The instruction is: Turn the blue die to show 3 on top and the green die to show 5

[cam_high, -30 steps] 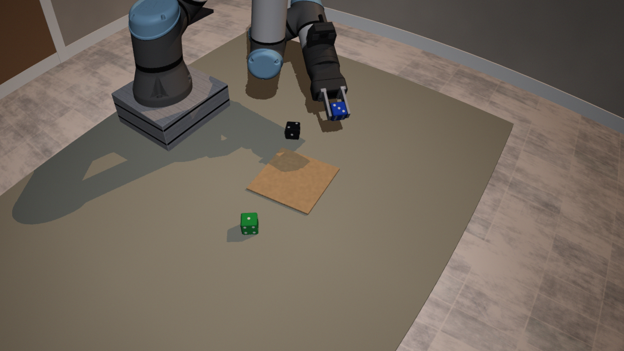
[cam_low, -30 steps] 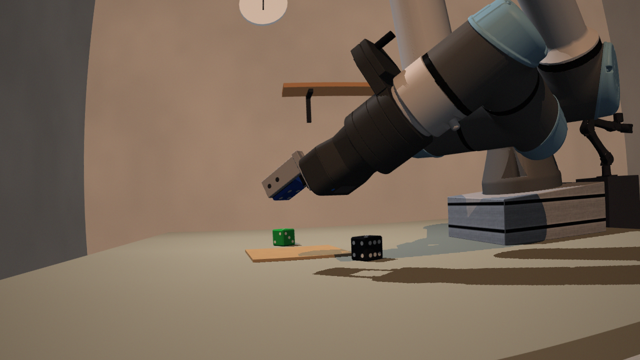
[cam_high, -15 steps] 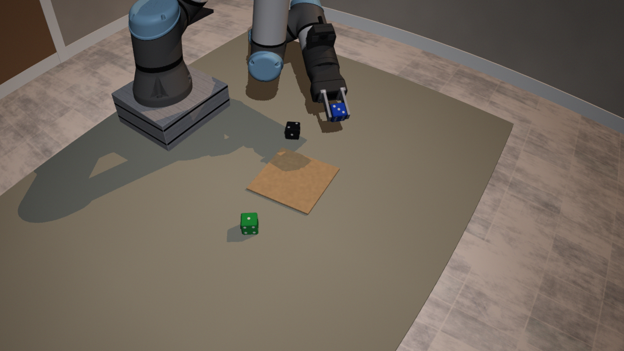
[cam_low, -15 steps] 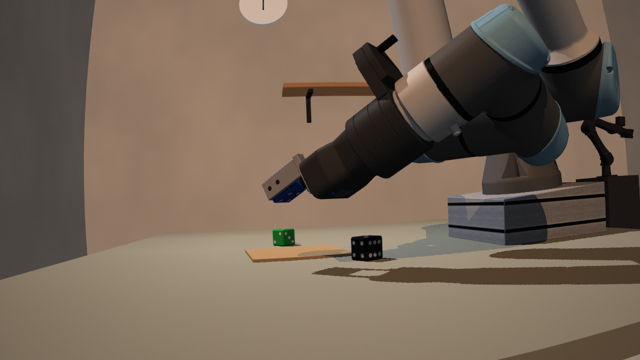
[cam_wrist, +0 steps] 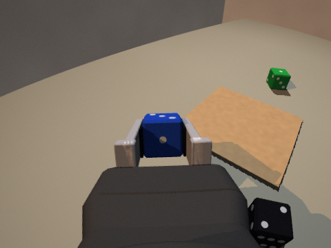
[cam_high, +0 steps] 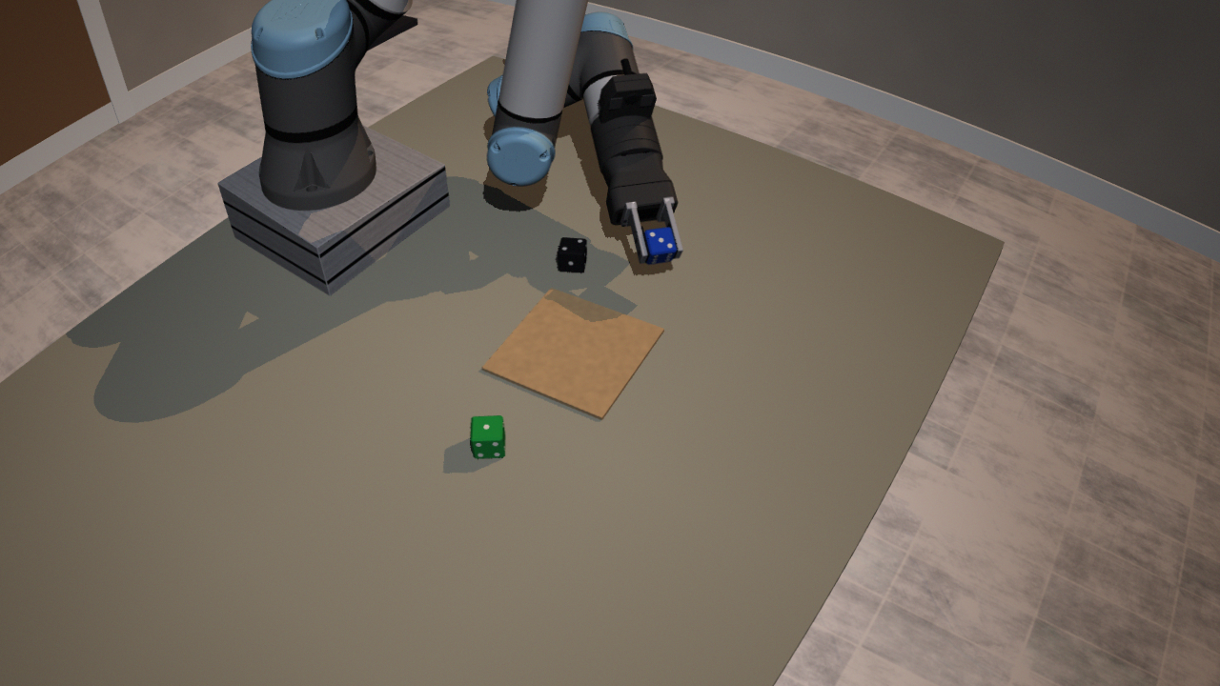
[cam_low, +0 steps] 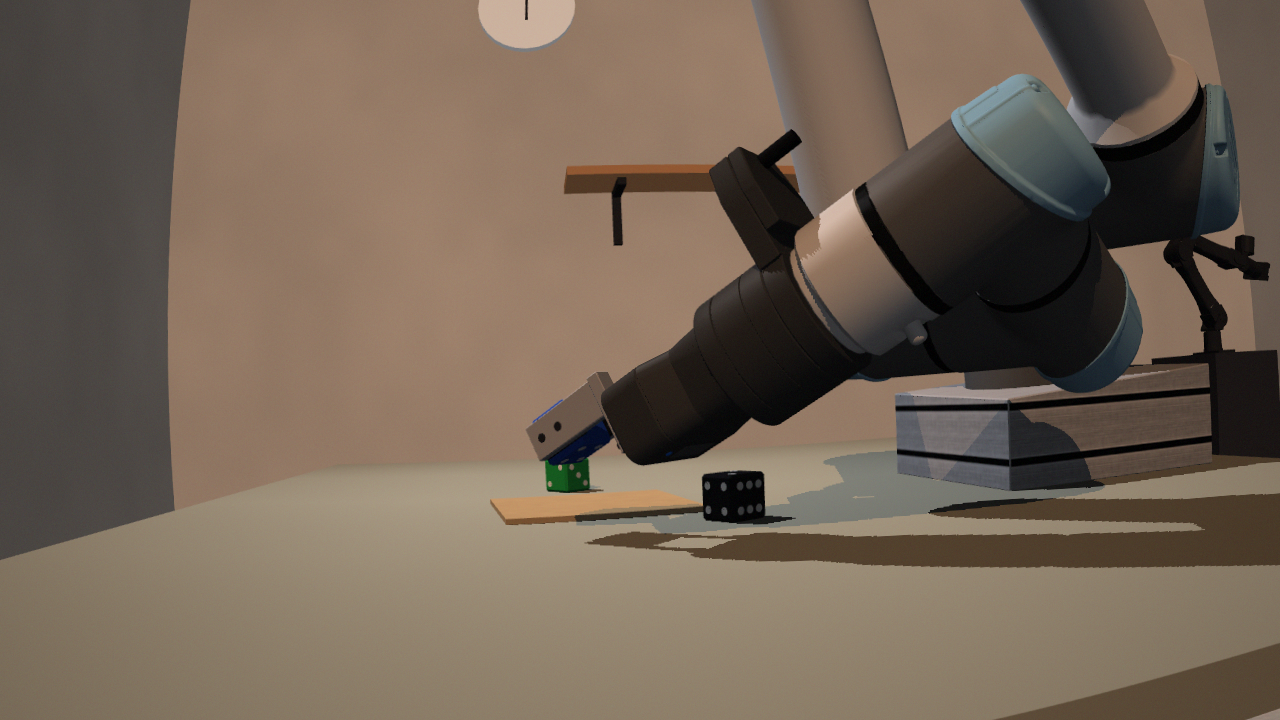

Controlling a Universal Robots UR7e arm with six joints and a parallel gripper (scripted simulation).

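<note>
Right now the black die is 10 cm behind my hand, 2 cm to the right of it and 5 cm below it. Also, from my hand: green die (1 cm behind, 28 cm to the right, 5 cm below); then brown mat (2 cm behind, 13 cm to the right, 6 cm below); then blue die (right at my hand).
</note>
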